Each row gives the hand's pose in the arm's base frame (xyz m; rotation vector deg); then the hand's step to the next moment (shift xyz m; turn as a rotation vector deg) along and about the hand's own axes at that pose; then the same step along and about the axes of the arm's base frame.
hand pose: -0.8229 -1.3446 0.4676 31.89 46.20 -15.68
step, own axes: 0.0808 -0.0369 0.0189 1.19 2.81 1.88
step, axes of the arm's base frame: 0.0493 -0.0430 -0.0630 3.15 1.22 1.19
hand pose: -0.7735 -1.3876 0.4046 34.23 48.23 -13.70
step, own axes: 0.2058 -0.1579 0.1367 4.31 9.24 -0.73
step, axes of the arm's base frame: 0.1527 -0.2013 -0.1487 6.28 8.06 0.06
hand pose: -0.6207 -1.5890 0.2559 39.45 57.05 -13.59
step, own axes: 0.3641 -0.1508 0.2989 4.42 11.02 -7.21
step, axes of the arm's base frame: 0.3297 -0.2604 -0.2610 2.73 13.53 -1.59
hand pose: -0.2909 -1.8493 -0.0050 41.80 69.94 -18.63
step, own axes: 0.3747 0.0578 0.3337 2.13 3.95 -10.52
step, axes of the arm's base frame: 0.4039 -0.1224 -0.2775 -4.65 10.19 -2.31
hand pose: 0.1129 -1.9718 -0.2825 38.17 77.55 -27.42
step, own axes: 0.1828 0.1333 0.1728 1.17 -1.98 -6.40
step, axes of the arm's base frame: 0.2450 -0.0096 -0.1447 -5.77 3.00 -1.98
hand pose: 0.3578 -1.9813 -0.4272 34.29 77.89 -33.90
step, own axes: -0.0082 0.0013 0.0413 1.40 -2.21 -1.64
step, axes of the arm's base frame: 0.0292 -0.0275 0.0129 -2.54 -0.50 -1.69
